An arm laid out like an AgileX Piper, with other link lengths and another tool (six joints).
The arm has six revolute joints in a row. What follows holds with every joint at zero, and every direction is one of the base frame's. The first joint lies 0.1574 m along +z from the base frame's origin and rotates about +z. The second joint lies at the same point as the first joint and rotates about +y. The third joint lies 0.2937 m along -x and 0.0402 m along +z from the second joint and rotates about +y. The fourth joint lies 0.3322 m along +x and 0.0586 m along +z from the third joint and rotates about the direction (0.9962, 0, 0.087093). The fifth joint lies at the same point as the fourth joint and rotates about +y. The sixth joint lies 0.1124 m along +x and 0.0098 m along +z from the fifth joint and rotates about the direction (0.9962, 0, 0.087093). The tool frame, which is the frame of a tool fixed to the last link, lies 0.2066 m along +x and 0.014 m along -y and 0.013 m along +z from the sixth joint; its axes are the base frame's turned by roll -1.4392, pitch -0.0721 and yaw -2.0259 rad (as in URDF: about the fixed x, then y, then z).
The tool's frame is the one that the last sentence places.
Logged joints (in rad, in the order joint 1, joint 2, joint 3, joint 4, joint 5, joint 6), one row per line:
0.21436, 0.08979, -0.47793, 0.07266, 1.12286, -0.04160
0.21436, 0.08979, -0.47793, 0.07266, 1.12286, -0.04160
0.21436, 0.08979, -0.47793, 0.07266, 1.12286, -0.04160
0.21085, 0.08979, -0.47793, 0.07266, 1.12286, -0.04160
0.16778, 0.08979, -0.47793, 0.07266, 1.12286, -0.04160
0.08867, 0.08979, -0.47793, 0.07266, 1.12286, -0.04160
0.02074, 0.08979, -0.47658, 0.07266, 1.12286, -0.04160
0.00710, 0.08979, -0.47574, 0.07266, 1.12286, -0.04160
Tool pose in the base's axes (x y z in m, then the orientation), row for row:
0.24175, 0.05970, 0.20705, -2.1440, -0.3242, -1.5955
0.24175, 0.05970, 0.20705, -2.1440, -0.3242, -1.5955
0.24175, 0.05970, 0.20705, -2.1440, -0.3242, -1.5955
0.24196, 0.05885, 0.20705, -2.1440, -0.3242, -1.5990
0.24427, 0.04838, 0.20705, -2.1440, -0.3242, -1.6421
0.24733, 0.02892, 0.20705, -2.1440, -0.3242, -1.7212
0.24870, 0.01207, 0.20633, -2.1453, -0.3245, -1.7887
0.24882, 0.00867, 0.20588, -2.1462, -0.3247, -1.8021
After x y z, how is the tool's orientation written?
As angles about the fixed x, y, z axes (roll, pitch, yaw), in radians.
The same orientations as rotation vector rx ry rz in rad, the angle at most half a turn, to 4 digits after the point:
-1.8187, 1.5598, -1.2031
-1.8187, 1.5598, -1.2031
-1.8187, 1.5598, -1.2031
-1.8167, 1.5636, -1.2047
-1.7916, 1.6104, -1.2240
-1.7428, 1.6959, -1.2587
-1.6995, 1.7694, -1.2869
-1.6910, 1.7845, -1.2921

